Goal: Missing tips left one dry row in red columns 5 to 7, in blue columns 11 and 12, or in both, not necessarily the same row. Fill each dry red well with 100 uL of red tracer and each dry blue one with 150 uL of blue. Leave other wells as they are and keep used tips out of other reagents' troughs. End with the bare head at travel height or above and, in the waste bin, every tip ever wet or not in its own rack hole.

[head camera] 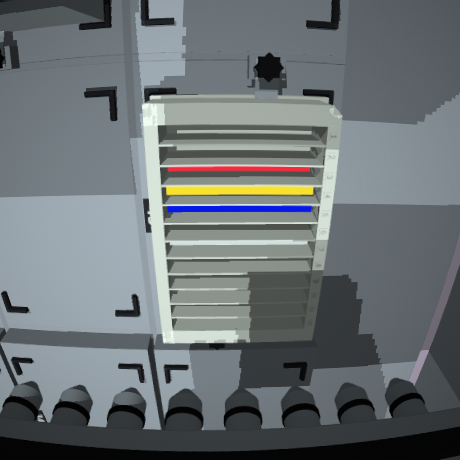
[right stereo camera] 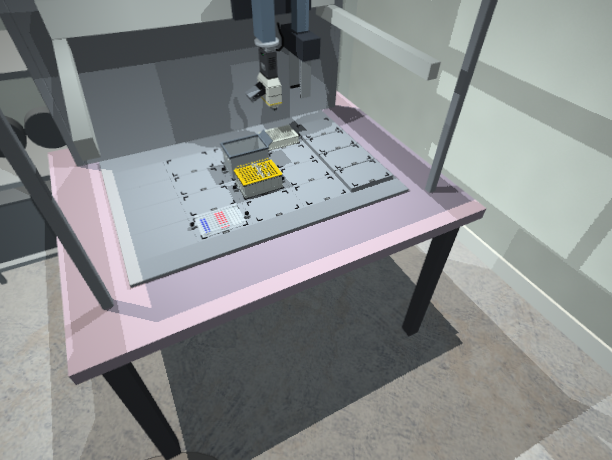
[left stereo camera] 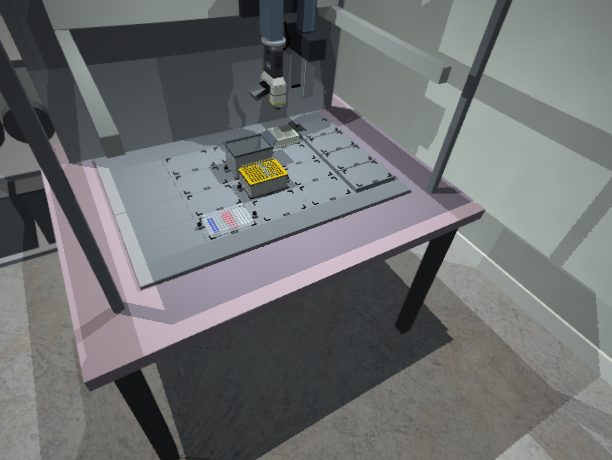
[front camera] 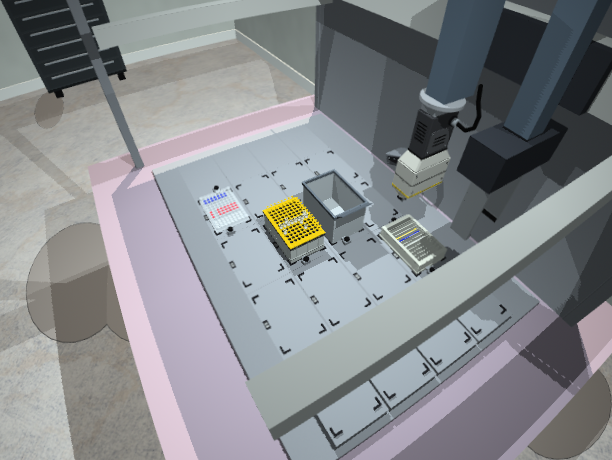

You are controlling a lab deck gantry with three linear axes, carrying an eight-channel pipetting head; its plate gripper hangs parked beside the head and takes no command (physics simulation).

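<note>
Yellow strip [head camera: 169, 189] in sight.
</note>
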